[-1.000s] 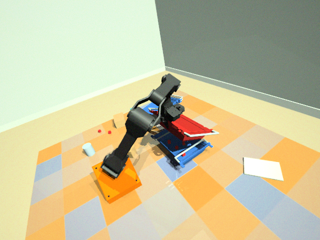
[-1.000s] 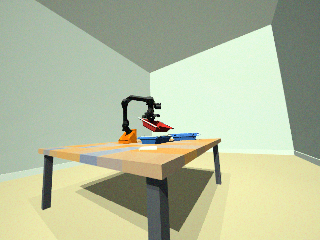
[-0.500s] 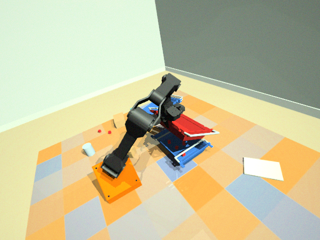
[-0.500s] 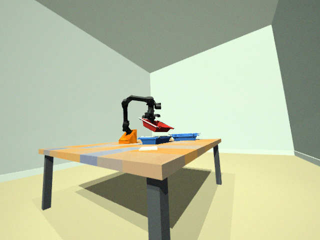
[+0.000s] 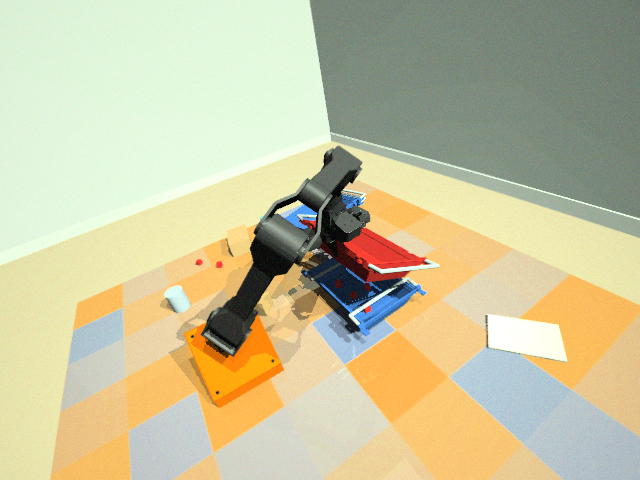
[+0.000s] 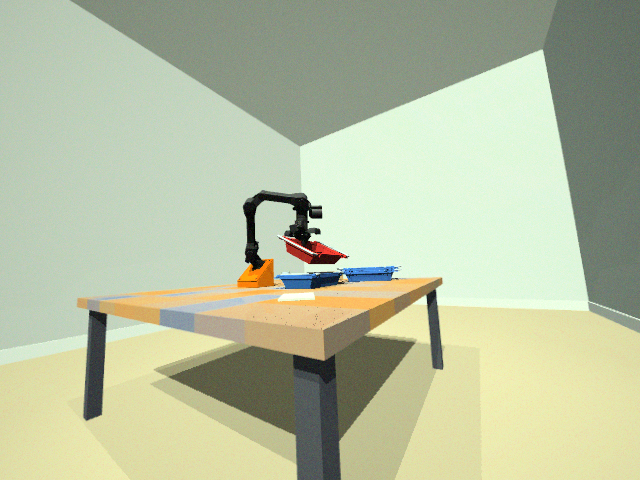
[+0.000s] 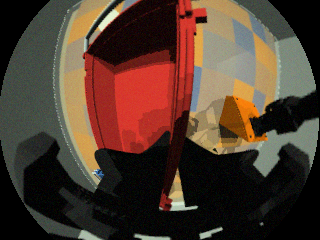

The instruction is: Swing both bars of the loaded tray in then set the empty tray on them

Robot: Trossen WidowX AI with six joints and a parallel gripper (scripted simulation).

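Now: gripper tip 8 cm short of the red tray, 1 cm to the right of it and 1 cm above it. Round my gripper tip: pale cylinder (44 cm behind, 32 cm to the left, 14 cm below); white sheet (34 cm to the right, 27 cm ahead, 18 cm below); small open box (22 cm behind, 16 cm below, 14 cm to the left).
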